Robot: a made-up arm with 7 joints. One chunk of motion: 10 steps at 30 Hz.
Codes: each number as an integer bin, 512 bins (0 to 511) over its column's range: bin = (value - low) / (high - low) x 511, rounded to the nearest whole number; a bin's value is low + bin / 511 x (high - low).
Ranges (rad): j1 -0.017..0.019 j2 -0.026..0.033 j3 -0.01..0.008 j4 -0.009..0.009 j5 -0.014..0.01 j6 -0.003..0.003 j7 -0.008..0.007
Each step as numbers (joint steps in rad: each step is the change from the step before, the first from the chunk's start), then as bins.
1 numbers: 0.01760 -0.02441 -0.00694 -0.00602 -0.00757 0.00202 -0.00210
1 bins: 491 14 87 85 137 428 201
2 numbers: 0.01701 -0.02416 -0.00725 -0.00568 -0.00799 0.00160 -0.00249
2 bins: 483 16 78 94 128 392 188
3 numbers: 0.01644 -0.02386 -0.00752 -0.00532 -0.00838 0.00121 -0.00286
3 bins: 475 19 70 104 120 359 175
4 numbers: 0.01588 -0.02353 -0.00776 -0.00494 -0.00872 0.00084 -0.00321
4 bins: 467 21 64 115 112 327 163
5 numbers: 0.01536 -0.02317 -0.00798 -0.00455 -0.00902 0.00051 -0.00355
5 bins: 459 25 57 126 106 299 152
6 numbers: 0.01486 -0.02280 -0.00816 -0.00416 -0.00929 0.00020 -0.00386
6 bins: 452 28 52 137 100 273 141
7 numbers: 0.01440 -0.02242 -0.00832 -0.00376 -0.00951 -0.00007 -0.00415
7 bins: 446 31 48 149 96 250 131
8 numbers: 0.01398 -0.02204 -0.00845 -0.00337 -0.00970 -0.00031 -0.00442
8 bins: 440 34 44 160 92 229 122
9 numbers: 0.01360 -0.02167 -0.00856 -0.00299 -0.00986 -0.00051 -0.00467
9 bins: 434 38 41 171 88 212 113
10 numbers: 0.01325 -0.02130 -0.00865 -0.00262 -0.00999 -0.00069 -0.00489
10 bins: 429 41 38 181 85 197 106
